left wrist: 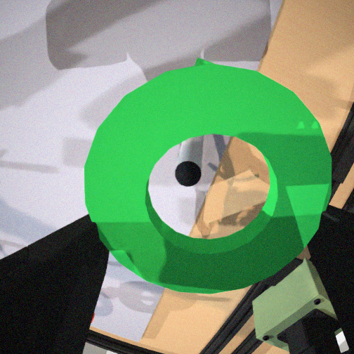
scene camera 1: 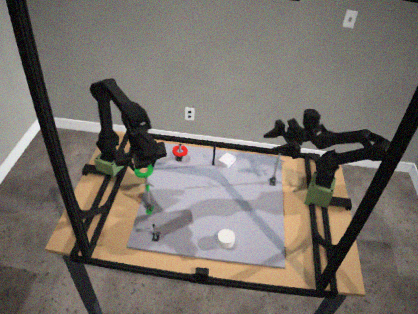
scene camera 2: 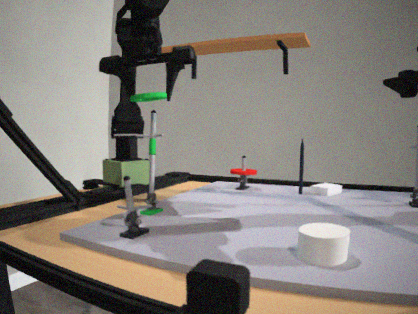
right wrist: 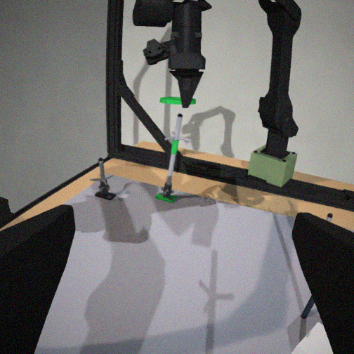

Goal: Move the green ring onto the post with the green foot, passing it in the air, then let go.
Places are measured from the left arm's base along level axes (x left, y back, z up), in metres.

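Where they show: left gripper, fingertip midpoint: [scene camera 1: 143,169] [scene camera 2: 150,103]; right gripper, fingertip midpoint: [scene camera 1: 267,142] [scene camera 2: 393,79]; left arm's base at its link origin: [scene camera 1: 109,156] [scene camera 2: 126,159]; right arm's base at its link origin: [scene camera 1: 323,181].
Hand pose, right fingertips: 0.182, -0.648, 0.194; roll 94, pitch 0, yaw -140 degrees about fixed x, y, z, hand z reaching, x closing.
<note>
Things, the pixels of their centre, and the offset from my right fingertips, as dx, dy, dz. "*": a spot on its surface instead.
- green ring at the middle of its body: [scene camera 2: 148,97] [scene camera 1: 143,170] -0.310, +0.381, -0.050
- post with the green foot, surface spot: [scene camera 2: 152,172] [scene camera 1: 149,197] * -0.313, +0.366, -0.192
- short post at a spot on its surface: [scene camera 2: 131,215] [scene camera 1: 156,234] * -0.430, +0.270, -0.237
- red ring at the middle of its body: [scene camera 2: 243,171] [scene camera 1: 180,150] +0.023, +0.397, -0.222
- dark rod at the middle of its body: [scene camera 2: 301,166] [scene camera 1: 214,153] +0.054, +0.238, -0.199
- white block at the middle of its body: [scene camera 2: 326,189] [scene camera 1: 227,160] +0.104, +0.187, -0.259
- white cylinder at the middle of its body: [scene camera 2: 323,243] [scene camera 1: 225,238] -0.322, +0.026, -0.251
- grey-stemmed post at a spot on its surface: [scene camera 1: 274,172] * +0.072, -0.047, -0.207
My left gripper [scene camera 2: 149,95] [left wrist: 208,218] is shut on the green ring [scene camera 1: 144,174] [scene camera 2: 140,98] [left wrist: 210,100] [right wrist: 170,100] and holds it flat in the air. The post with the green foot [scene camera 1: 148,195] [scene camera 2: 152,172] [left wrist: 188,173] [right wrist: 171,170] stands upright below it. The ring is a little above the post's black tip, apart from it. In the left wrist view the tip shows through the ring's hole, left of the hole's middle. My right gripper [scene camera 1: 271,143] [right wrist: 186,222] is open and empty, in the air far to the right in scene camera 1.
A short post [scene camera 1: 155,235] [scene camera 2: 131,215] [right wrist: 103,185] stands near the green-footed one. A red ring [scene camera 1: 180,151] [scene camera 2: 243,172] sits on another post. A dark rod [scene camera 1: 214,156] [scene camera 2: 301,170], white block [scene camera 1: 227,160] [scene camera 2: 326,189], white cylinder [scene camera 1: 226,239] [scene camera 2: 323,245] and grey-stemmed post [scene camera 1: 274,172] stand on the mat.
</note>
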